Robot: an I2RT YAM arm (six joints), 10 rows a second.
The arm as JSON. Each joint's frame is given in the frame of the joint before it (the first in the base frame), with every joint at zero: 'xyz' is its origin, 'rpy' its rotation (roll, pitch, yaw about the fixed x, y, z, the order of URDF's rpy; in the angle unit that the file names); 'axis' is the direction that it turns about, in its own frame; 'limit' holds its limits. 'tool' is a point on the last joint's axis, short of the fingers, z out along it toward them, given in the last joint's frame.
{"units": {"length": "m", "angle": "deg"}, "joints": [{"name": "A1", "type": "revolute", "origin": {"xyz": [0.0, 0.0, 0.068], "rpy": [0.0, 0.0, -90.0]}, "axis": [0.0, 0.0, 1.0], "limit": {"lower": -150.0, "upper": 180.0}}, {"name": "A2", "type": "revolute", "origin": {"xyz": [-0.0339, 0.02, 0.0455], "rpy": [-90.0, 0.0, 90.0]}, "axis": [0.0, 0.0, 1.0], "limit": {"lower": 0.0, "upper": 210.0}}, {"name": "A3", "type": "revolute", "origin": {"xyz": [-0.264, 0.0, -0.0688], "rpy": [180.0, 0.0, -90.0]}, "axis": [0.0, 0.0, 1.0], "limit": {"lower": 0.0, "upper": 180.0}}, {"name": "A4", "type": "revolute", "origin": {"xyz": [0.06, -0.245, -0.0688], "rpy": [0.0, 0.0, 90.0]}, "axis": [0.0, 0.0, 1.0], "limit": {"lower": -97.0, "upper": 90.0}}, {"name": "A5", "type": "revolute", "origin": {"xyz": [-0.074, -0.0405, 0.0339], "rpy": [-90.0, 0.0, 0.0]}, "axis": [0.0, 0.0, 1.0], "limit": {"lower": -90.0, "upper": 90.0}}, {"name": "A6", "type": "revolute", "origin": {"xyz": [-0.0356, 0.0, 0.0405], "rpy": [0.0, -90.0, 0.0]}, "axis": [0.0, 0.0, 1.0], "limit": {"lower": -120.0, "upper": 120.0}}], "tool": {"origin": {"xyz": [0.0, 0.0, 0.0], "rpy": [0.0, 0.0, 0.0]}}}
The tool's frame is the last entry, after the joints.
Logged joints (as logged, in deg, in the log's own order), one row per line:
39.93, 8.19, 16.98, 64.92, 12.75, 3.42
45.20, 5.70, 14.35, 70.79, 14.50, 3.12
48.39, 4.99, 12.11, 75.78, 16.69, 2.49
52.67, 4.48, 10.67, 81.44, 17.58, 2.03
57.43, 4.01, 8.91, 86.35, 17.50, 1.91
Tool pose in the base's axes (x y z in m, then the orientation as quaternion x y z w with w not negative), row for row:
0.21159, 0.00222, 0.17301, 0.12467, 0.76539, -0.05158, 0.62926
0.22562, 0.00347, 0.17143, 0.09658, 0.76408, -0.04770, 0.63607
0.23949, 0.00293, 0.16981, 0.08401, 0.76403, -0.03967, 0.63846
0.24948, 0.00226, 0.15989, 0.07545, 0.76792, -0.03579, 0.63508
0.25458, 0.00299, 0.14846, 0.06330, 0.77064, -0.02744, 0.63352
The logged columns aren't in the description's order. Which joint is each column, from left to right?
Columns, left to right: A4, A6, A5, A2, A3, A1.
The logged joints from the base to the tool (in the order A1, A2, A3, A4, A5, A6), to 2 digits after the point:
3.42, 64.92, 12.75, 39.93, 16.98, 8.19
3.12, 70.79, 14.50, 45.20, 14.35, 5.70
2.49, 75.78, 16.69, 48.39, 12.11, 4.99
2.03, 81.44, 17.58, 52.67, 10.67, 4.48
1.91, 86.35, 17.50, 57.43, 8.91, 4.01

